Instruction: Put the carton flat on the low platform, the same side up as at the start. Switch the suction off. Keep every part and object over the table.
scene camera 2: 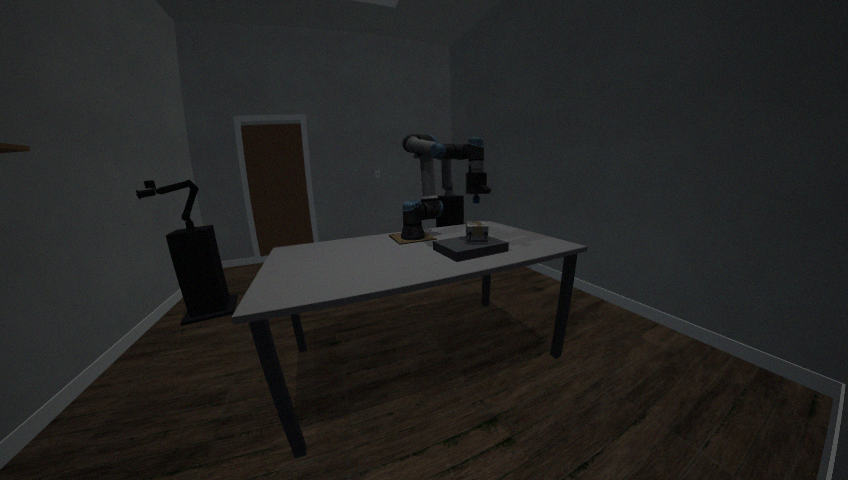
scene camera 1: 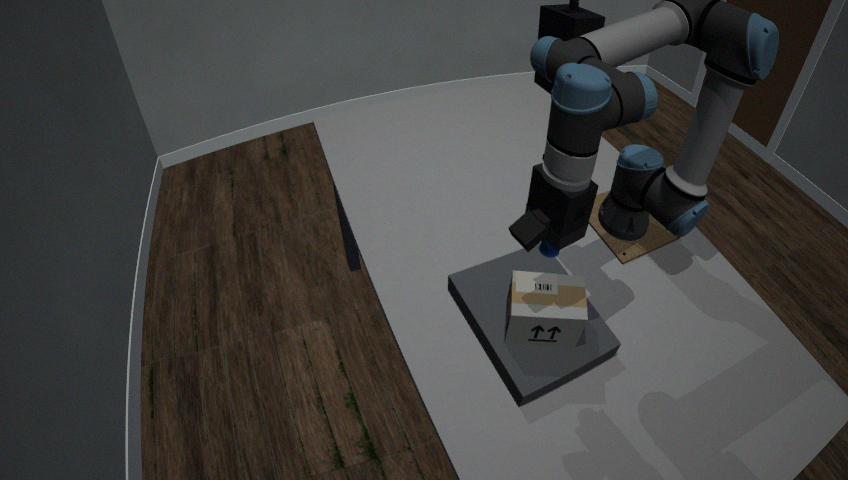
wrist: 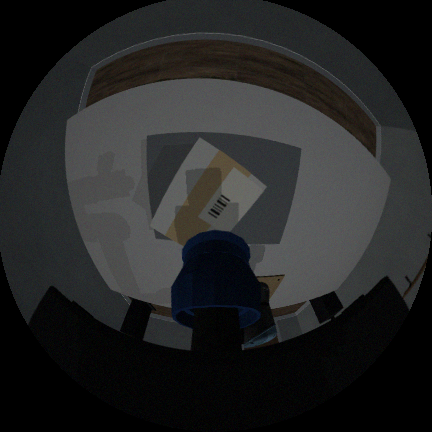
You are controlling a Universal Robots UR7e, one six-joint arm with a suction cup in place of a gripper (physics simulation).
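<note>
The carton stands flat on the low grey platform. Its tape strip and barcode label face up. The two arrows on its side point up. It is turned at an angle to the platform's edges, and its whole base appears to lie within the platform's top. My blue suction cup hangs above the carton with a visible gap and holds nothing. In the wrist view the cup hides one corner of the carton.
The platform stands on the white table. The arm's base stands on a wooden plate behind the platform. A black pedestal with a small arm stands on the floor beyond the table's left end in scene camera 2.
</note>
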